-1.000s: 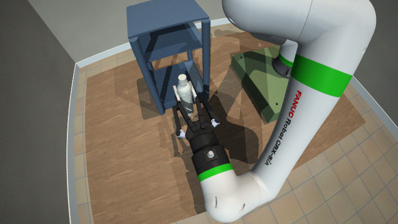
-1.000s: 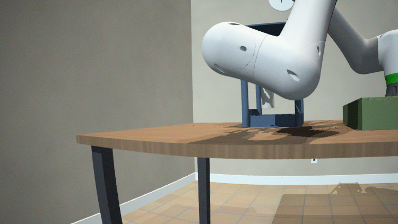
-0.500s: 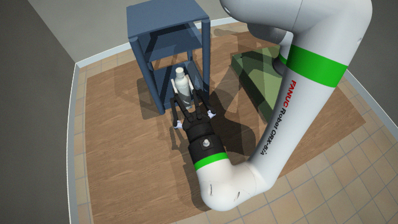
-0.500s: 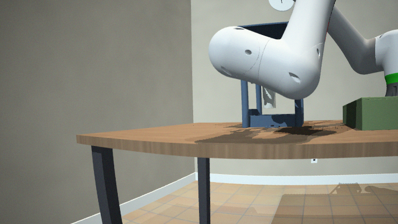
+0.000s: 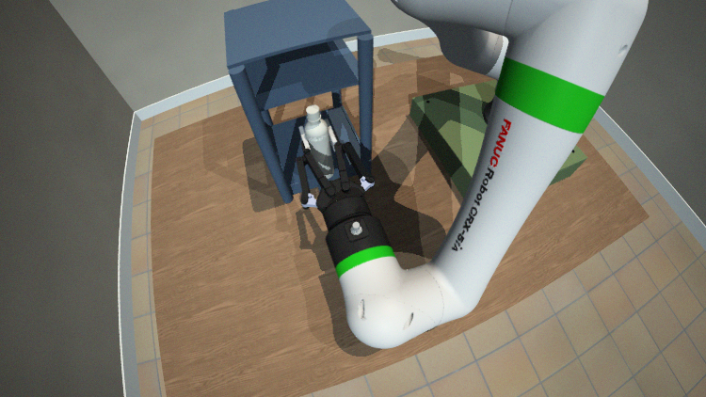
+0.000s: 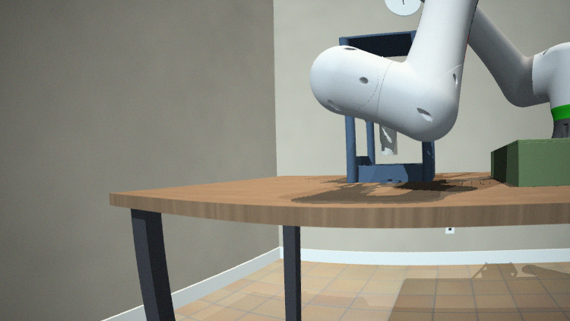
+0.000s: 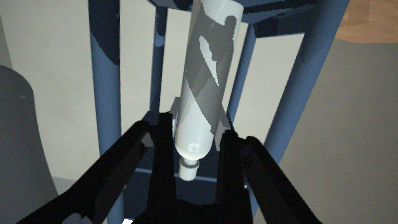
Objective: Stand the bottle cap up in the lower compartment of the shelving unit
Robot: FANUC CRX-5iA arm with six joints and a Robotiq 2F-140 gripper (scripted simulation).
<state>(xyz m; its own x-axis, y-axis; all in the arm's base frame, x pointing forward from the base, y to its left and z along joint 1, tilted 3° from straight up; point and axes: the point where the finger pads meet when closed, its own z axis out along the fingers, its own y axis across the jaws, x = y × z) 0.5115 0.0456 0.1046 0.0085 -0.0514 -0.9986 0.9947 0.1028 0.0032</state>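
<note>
The blue shelving unit lies 11 cm to the right of my hand, 1 cm ahead of it and 1 cm above it.
</note>
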